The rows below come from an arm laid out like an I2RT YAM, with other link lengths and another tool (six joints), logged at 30 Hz.
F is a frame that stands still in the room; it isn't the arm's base.
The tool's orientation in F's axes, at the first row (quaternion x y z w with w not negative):
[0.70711 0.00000 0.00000 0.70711]
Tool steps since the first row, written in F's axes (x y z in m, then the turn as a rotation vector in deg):
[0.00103 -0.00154 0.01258 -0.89 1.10 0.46]
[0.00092 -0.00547 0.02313 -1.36 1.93 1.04]
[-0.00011 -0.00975 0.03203 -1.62 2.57 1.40]
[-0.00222 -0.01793 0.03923 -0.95 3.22 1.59]
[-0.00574 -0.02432 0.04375 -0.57 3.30 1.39]
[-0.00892 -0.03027 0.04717 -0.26 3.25 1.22]
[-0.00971 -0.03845 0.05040 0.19 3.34 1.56]
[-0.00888 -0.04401 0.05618 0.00 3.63 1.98]
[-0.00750 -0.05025 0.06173 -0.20 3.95 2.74]
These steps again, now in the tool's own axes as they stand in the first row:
[0.00103 0.01258 0.00154 -0.89 0.46 -1.10]
[0.00092 0.02313 0.00547 -1.36 1.04 -1.93]
[-0.00011 0.03203 0.00975 -1.62 1.40 -2.57]
[-0.00222 0.03923 0.01793 -0.95 1.59 -3.22]
[-0.00574 0.04375 0.02432 -0.57 1.39 -3.30]
[-0.00892 0.04717 0.03027 -0.26 1.22 -3.25]
[-0.00971 0.05040 0.03845 0.19 1.56 -3.34]
[-0.00888 0.05618 0.04401 0.00 1.98 -3.63]
[-0.00750 0.06173 0.05025 -0.20 2.74 -3.95]

